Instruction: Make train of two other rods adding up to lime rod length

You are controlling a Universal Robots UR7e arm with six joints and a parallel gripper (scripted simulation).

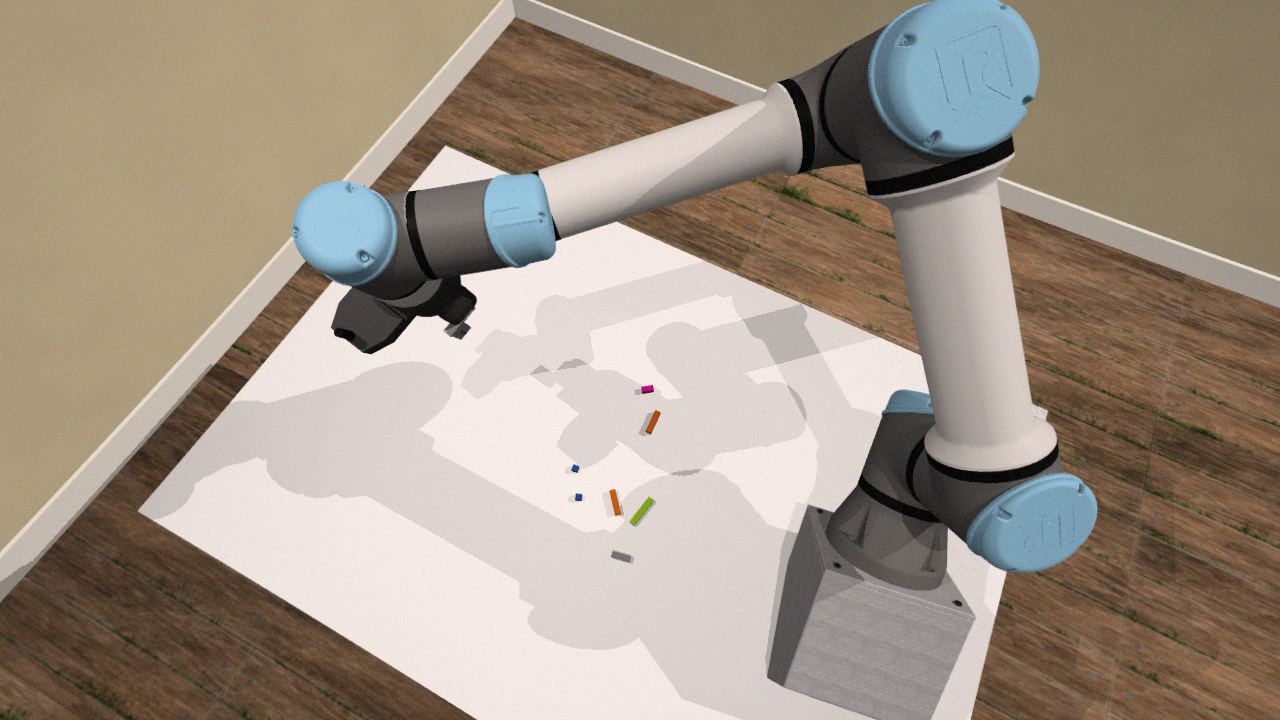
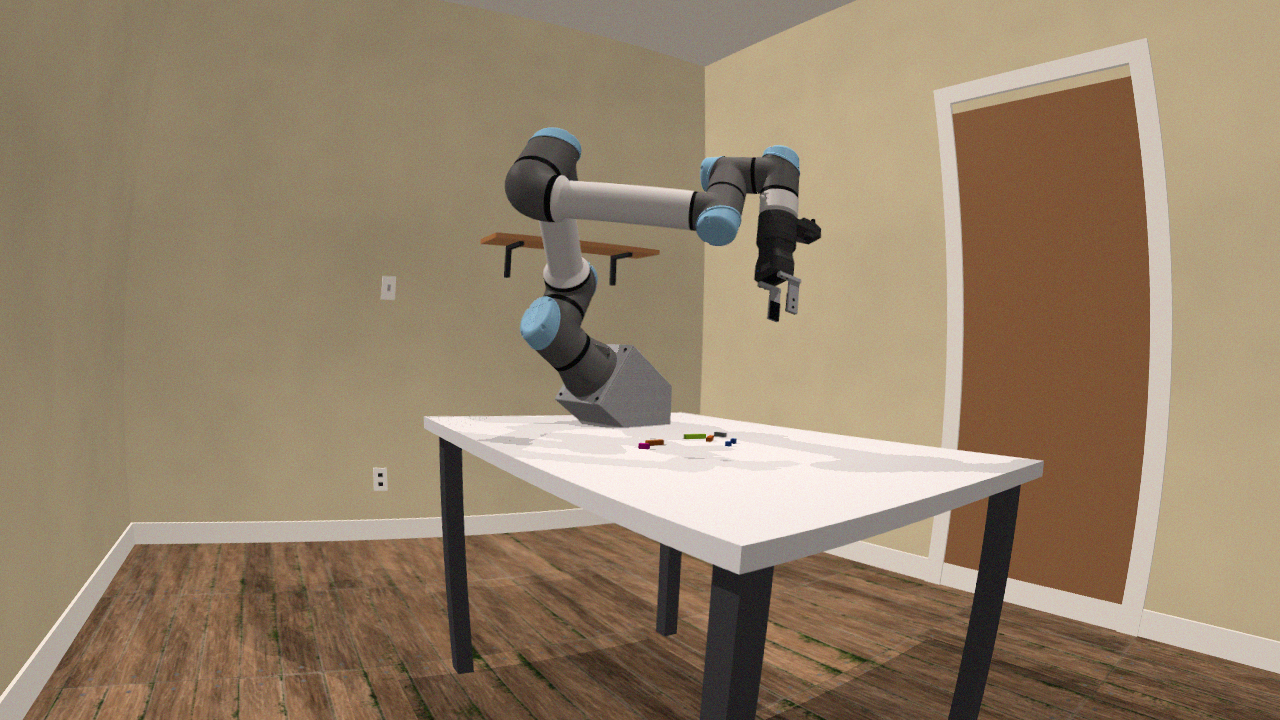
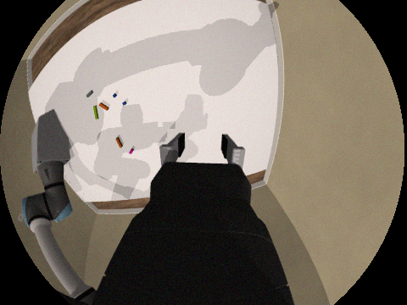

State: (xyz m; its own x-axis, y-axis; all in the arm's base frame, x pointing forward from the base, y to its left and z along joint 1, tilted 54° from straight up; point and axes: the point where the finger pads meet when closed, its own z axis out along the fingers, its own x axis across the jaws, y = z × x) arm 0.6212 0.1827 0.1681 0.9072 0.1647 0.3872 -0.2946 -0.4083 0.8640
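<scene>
My gripper is now 33 cm past the lime rod, 9 cm to the right of it and 27 cm above it. Round my hand: magenta rod (25 cm behind, 11 cm to the right, 27 cm below); then grey rod (32 cm behind, 17 cm to the left, 27 cm below).
</scene>
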